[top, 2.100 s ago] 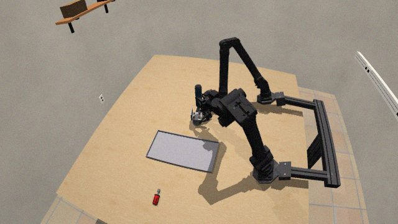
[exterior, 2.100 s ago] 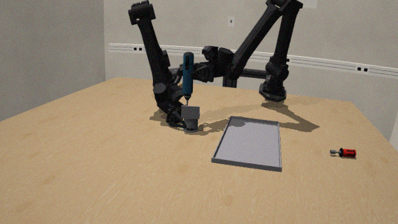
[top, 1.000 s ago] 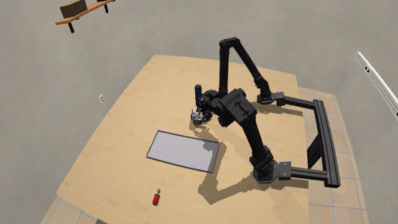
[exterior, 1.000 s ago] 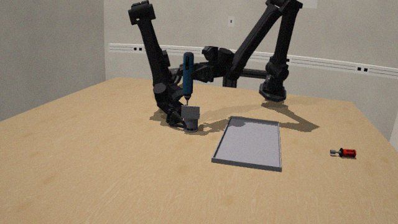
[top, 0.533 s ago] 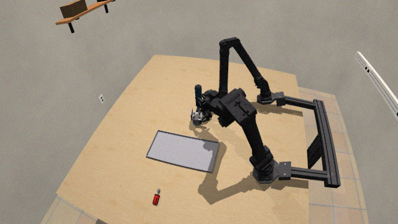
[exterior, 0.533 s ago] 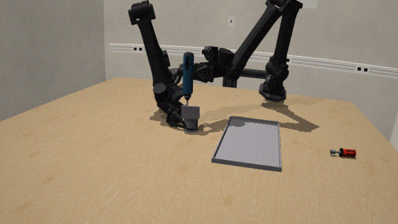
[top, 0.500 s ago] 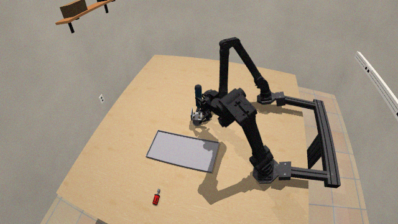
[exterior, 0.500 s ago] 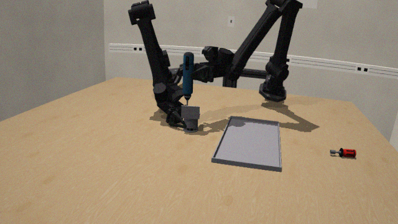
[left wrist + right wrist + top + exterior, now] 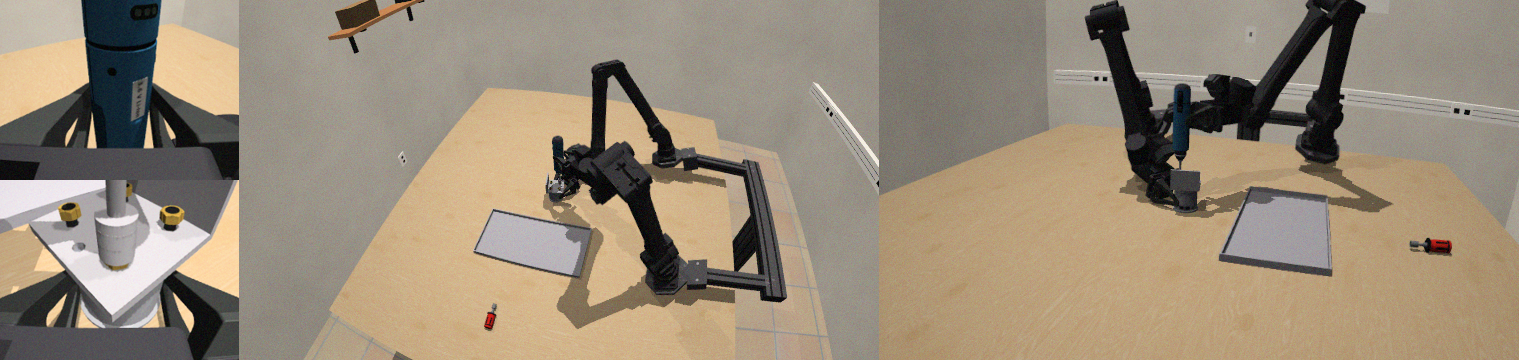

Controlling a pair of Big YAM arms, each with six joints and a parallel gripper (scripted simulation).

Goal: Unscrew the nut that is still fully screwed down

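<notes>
My right gripper is now 50 mm below the grey bracket. The rest, counted from my right hand: shallow grey tray (40 mm ahead, 250 mm to the left, 20 mm below); then small red-handled screwdriver (90 mm ahead, 590 mm to the left, 10 mm below).
</notes>
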